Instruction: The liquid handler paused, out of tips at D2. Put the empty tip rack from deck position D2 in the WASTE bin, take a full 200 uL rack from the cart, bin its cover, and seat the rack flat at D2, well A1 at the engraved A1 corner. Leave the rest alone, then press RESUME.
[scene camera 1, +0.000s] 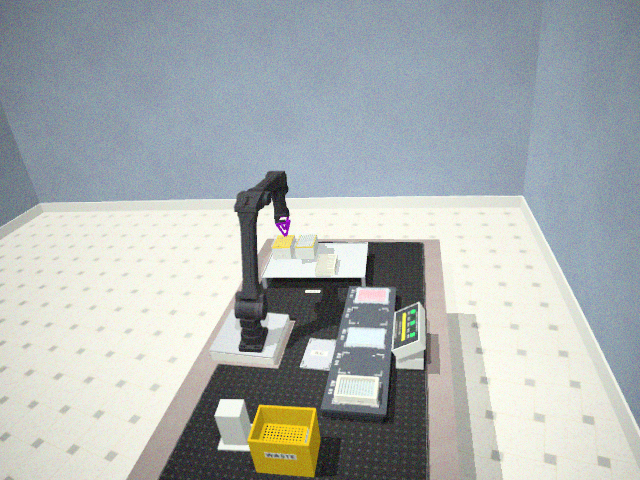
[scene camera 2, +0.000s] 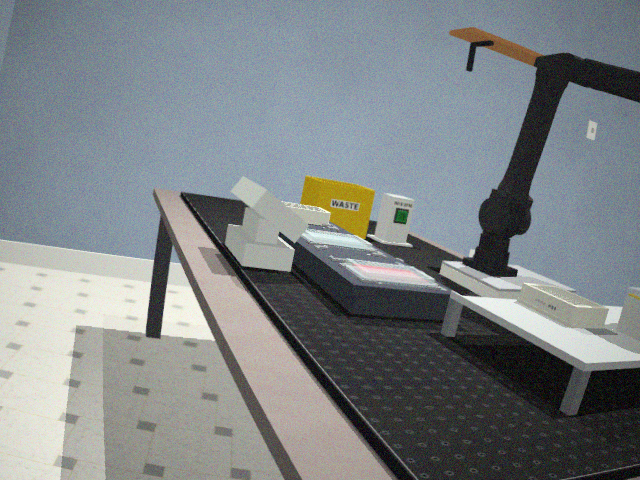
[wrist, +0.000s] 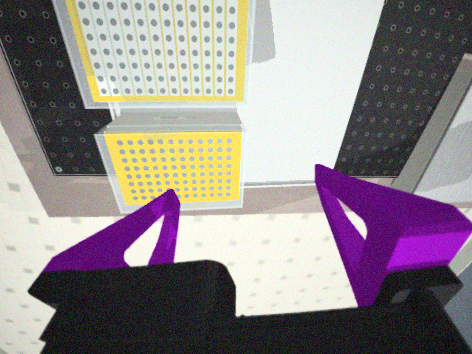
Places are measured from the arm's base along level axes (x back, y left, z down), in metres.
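Pixels of known places: gripper, fingertip midpoint: (scene camera 1: 285, 233) (wrist: 242, 184); arm's base, link origin: (scene camera 1: 253, 340) (scene camera 2: 489, 270).
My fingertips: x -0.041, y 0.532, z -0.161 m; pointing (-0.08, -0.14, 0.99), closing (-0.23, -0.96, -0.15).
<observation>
Ahead of a thing's pixels: the offset from my fingertips to its middle. "spot": to the spot under its first point.
My gripper (scene camera 1: 283, 233) (wrist: 242, 184) is open and empty, above the far-left end of the cart @[dx -0.132, dy -0.019, dz +0.158 m] (scene camera 1: 351, 258) (scene camera 2: 568, 346) (wrist: 305, 100). A yellow-topped rack with grey holes @[dx +0.028, dy +0.053, dz +0.073 m] (scene camera 1: 283, 248) (wrist: 180, 170) stands there; the left fingertip overlaps its near edge in the wrist view. Beside it stands a rack with white, dotted wells in a yellow border (scene camera 1: 306, 248) (wrist: 162, 50). Both have pale see-through edges. Deck position D2 (scene camera 1: 368, 315) is bare. A perforated yellow rack @[dx -0.159, dy -0.984, dz +0.129 m] (scene camera 1: 284, 432) lies in the WASTE bin @[dx -0.165, dy -0.976, dz +0.123 m] (scene camera 1: 281, 462) (scene camera 2: 336, 206). The green RESUME button @[spot: dx -0.006, dy -0.887, dz +0.108 m] (scene camera 2: 401, 215) is on a white box.
A cream tray @[dx -0.185, dy -0.087, dz +0.115 m] (scene camera 1: 326, 264) (scene camera 2: 560, 307) stands on the cart. The deck (scene camera 1: 356, 411) (scene camera 2: 403, 304) holds a pink plate @[dx -0.384, dy -0.291, dz +0.136 m] (scene camera 1: 372, 295), a pale blue plate @[dx -0.366, dy -0.539, dz +0.136 m] (scene camera 1: 365, 336) and a cream rack @[dx -0.347, dy -0.786, dz +0.128 m] (scene camera 1: 356, 389). A tilted control panel @[spot: dx -0.511, dy -0.573, dz +0.069 m] (scene camera 1: 408, 328) stands beside it. An orange shelf (scene camera 2: 496, 46) is on the wall.
</observation>
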